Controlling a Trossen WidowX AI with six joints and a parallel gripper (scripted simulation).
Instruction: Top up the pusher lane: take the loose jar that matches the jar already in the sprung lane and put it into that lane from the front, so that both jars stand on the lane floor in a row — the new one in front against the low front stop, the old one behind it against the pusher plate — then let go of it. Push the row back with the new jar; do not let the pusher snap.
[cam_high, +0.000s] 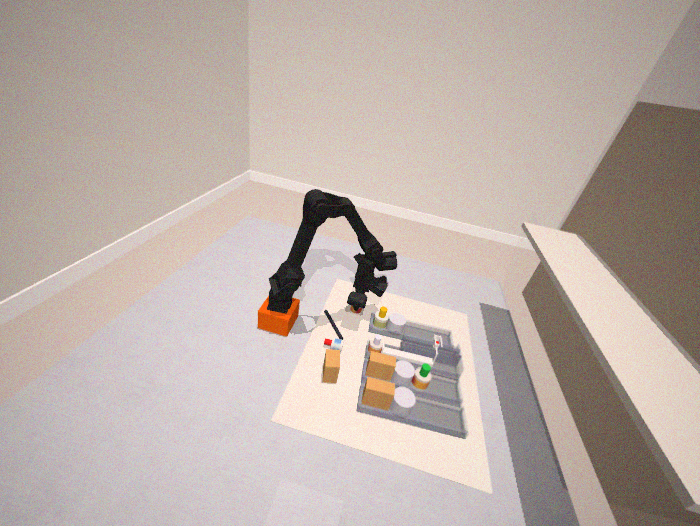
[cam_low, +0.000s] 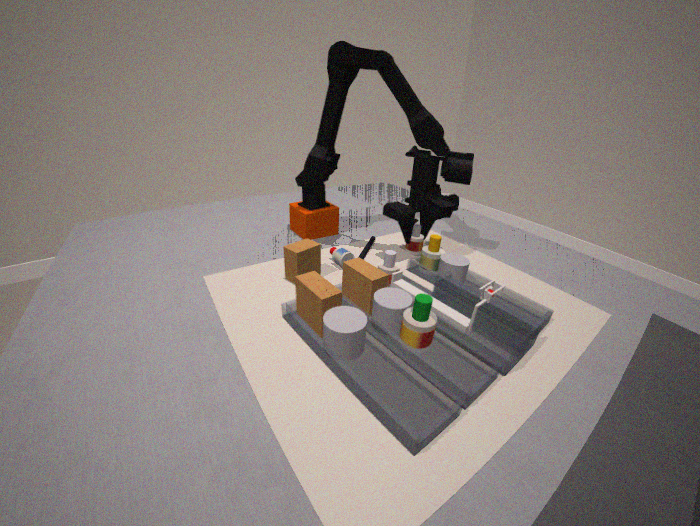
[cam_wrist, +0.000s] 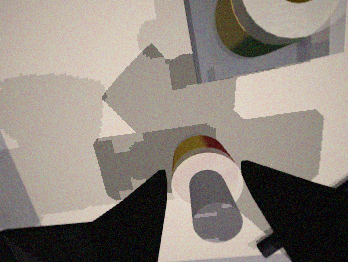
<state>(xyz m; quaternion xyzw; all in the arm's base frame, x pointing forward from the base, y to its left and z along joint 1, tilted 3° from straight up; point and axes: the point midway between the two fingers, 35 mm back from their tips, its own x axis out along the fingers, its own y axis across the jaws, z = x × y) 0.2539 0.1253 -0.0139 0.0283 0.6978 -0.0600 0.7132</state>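
The yellow-capped jar lies 9 cm ahead of my gripper tip, 5 cm to the right of it and 2 cm above it. Round my gripper tip: narrow lane: 23 cm ahead, 17 cm to the right, 1 cm below; brown box: 29 cm to the right, 5 cm behind, 1 cm above; dark stick: 10 cm to the right, 7 cm behind, 2 cm below.
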